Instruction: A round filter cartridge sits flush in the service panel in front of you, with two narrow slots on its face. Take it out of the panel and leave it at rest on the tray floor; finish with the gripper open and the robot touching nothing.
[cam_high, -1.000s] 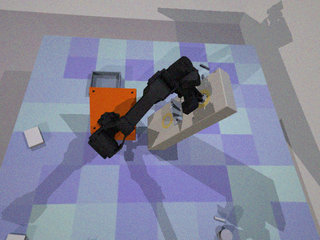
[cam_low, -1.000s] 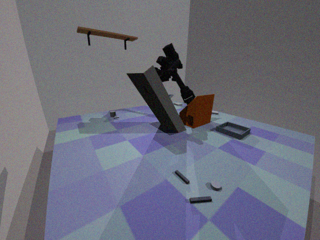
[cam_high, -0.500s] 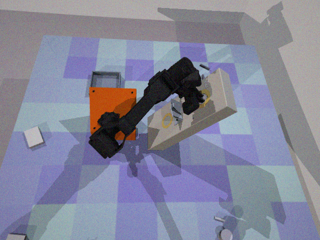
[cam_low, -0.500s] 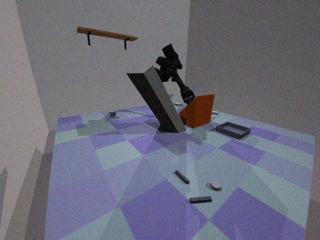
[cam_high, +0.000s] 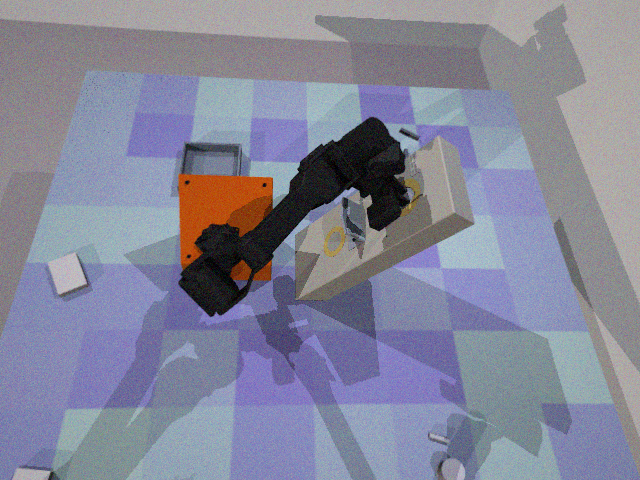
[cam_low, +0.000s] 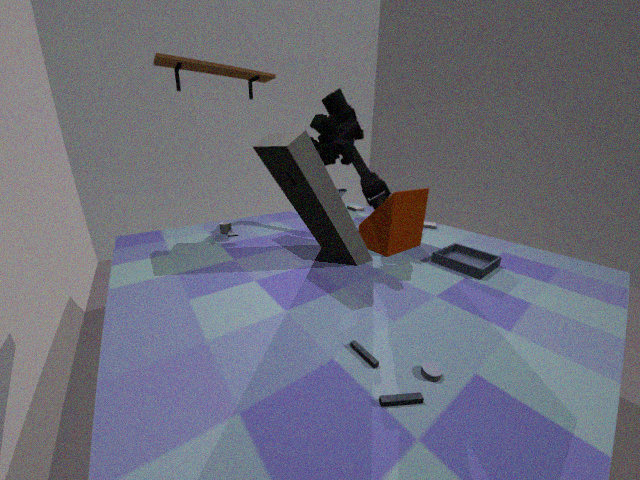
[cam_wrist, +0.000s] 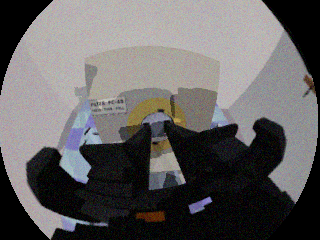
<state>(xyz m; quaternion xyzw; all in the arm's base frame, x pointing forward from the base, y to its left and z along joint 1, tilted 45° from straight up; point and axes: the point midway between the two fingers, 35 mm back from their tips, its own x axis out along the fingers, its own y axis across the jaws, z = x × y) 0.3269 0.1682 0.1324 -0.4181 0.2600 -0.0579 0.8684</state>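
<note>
The filter cartridge is 10 mm below my gripper tip and 10 mm ahead of it. The rest, counted from my gripper tip: grey bracket: 100 mm below, 90 mm behind, 10 mm to the right; then tray: 450 mm behind, 270 mm below, 250 mm to the left.
</note>
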